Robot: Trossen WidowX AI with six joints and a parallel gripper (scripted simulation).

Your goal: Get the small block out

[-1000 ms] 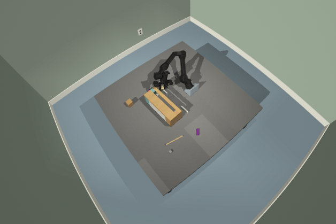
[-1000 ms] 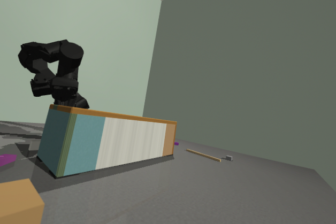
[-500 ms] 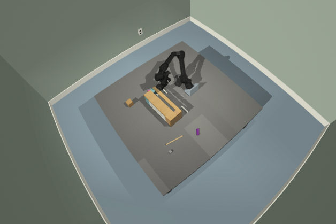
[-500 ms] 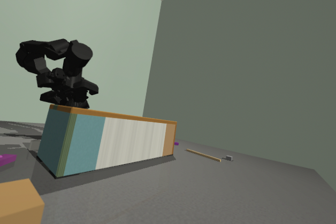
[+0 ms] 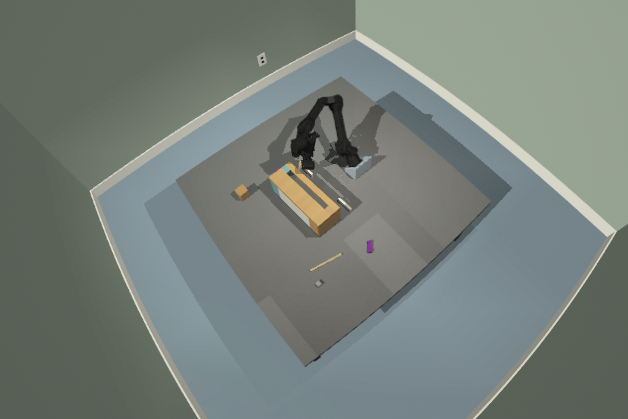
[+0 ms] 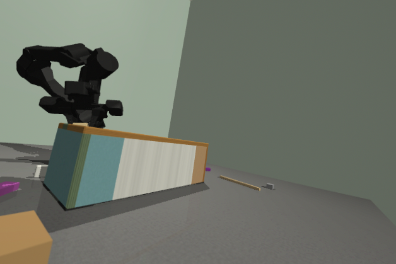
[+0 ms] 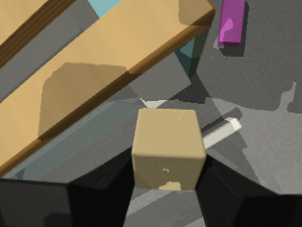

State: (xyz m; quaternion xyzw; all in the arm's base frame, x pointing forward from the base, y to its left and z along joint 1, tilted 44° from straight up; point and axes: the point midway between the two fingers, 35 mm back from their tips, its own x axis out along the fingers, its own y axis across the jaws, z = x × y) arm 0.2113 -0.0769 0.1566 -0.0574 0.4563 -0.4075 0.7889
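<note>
Right now my gripper tip is 1 cm to the left of the tan block and 1 cm below it. Also, from my gripper tip: thin wooden stick (27 cm ahead, 44 cm to the left, 10 cm below); magenta piece (7 cm ahead, 13 cm to the right, 9 cm below); box (8 cm ahead, 13 cm to the left, 4 cm below).
</note>
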